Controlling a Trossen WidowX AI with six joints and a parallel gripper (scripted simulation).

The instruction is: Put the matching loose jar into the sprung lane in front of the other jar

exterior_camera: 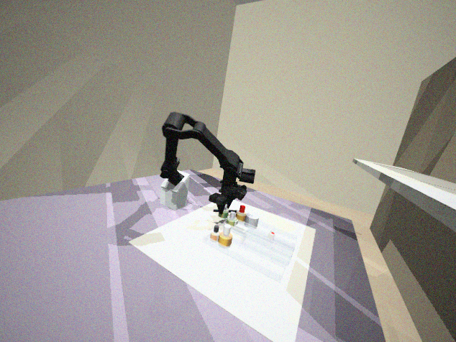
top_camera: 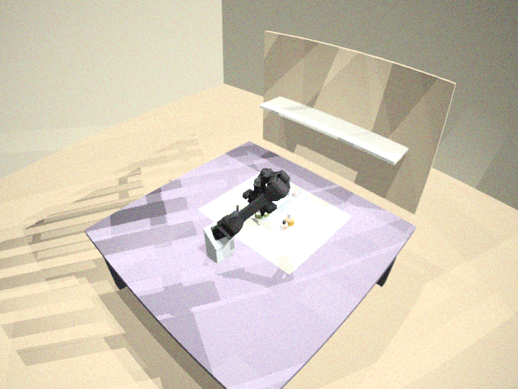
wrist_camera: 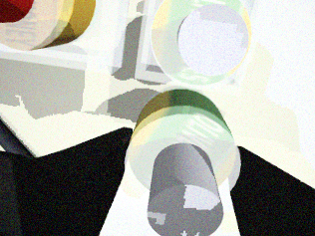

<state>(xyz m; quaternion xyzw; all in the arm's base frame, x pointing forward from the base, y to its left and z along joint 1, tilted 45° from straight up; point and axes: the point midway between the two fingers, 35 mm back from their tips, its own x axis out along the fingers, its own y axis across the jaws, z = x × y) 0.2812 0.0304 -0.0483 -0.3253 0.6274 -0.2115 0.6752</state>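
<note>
Right now my gripper tip is 10 cm short of the grey cylinder, 9 cm to the right of it and 3 cm above it. From my gripper tip the other things lie so: wall shelf (55 cm ahead, 31 cm above, 5 cm to the left); then clear lane rack (20 cm ahead, 4 cm below).
</note>
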